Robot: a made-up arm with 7 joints. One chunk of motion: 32 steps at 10 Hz.
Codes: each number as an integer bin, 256 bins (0 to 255) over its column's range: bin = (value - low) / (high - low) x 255, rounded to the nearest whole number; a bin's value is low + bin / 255 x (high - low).
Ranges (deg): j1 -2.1..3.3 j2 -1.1..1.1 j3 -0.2..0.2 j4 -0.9..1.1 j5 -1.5..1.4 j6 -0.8..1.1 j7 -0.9..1
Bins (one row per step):
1: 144 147 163 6 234 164 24
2: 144 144 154 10 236 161 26
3: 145 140 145 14 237 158 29
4: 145 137 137 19 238 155 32
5: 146 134 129 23 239 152 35
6: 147 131 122 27 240 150 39
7: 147 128 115 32 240 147 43
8: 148 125 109 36 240 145 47
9: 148 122 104 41 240 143 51
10: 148 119 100 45 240 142 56
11: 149 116 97 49 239 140 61
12: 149 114 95 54 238 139 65
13: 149 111 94 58 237 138 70
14: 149 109 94 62 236 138 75
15: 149 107 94 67 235 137 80
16: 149 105 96 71 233 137 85
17: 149 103 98 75 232 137 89
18: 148 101 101 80 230 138 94
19: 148 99 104 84 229 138 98
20: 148 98 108 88 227 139 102
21: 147 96 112 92 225 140 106
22: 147 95 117 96 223 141 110
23: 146 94 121 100 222 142 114
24: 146 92 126 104 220 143 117
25: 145 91 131 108 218 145 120
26: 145 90 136 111 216 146 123
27: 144 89 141 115 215 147 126
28: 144 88 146 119 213 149 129
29: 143 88 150 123 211 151 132
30: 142 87 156 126 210 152 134
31: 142 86 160 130 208 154 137
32: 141 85 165 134 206 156 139
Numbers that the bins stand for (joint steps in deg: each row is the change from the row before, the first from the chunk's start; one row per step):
1: 0.949 0.168 0.056 -0.853 1.161 0.422 -0.721
2: 0.949 0.142 0.042 -0.822 1.184 0.400 -0.706
3: 0.971 0.108 0.027 -0.790 1.195 0.377 -0.684
4: 0.971 0.082 0.015 -0.751 1.207 0.355 -0.662
5: 0.992 0.056 0.002 -0.720 1.218 0.333 -0.639
6: 1.013 0.030 -0.009 -0.688 1.229 0.318 -0.609
7: 1.013 0.004 -0.020 -0.649 1.229 0.295 -0.580
8: 1.034 -0.022 -0.029 -0.618 1.229 0.280 -0.550
9: 1.034 -0.047 -0.037 -0.578 1.229 0.265 -0.520
10: 1.034 -0.073 -0.043 -0.547 1.229 0.258 -0.483
11: 1.055 -0.099 -0.048 -0.516 1.218 0.243 -0.445
12: 1.055 -0.116 -0.051 -0.476 1.207 0.236 -0.416
13: 1.055 -0.142 -0.053 -0.445 1.195 0.228 -0.378
14: 1.055 -0.160 -0.053 -0.414 1.184 0.228 -0.341
15: 1.055 -0.177 -0.053 -0.375 1.173 0.221 -0.304
16: 1.055 -0.194 -0.049 -0.343 1.150 0.221 -0.267
17: 1.055 -0.211 -0.046 -0.312 1.138 0.221 -0.237
18: 1.034 -0.229 -0.042 -0.273 1.116 0.228 -0.200
19: 1.034 -0.246 -0.037 -0.241 1.104 0.228 -0.170
20: 1.034 -0.255 -0.031 -0.210 1.082 0.236 -0.140
21: 1.013 -0.272 -0.024 -0.178 1.059 0.243 -0.110
22: 1.013 -0.280 -0.016 -0.147 1.036 0.251 -0.080
23: 0.992 -0.289 -0.010 -0.116 1.025 0.258 -0.051
24: 0.992 -0.306 -0.002 -0.084 1.002 0.265 -0.028
25: 0.971 -0.315 0.005 -0.053 0.979 0.280 -0.006
26: 0.971 -0.324 0.013 -0.029 0.956 0.288 0.016
27: 0.949 -0.332 0.021 0.002 0.945 0.295 0.039
28: 0.949 -0.341 0.029 0.033 0.922 0.310 0.061
29: 0.928 -0.341 0.035 0.065 0.900 0.325 0.084
30: 0.907 -0.349 0.045 0.088 0.888 0.333 0.098
31: 0.907 -0.358 0.051 0.120 0.865 0.347 0.121
32: 0.886 -0.367 0.059 0.151 0.843 0.362 0.136

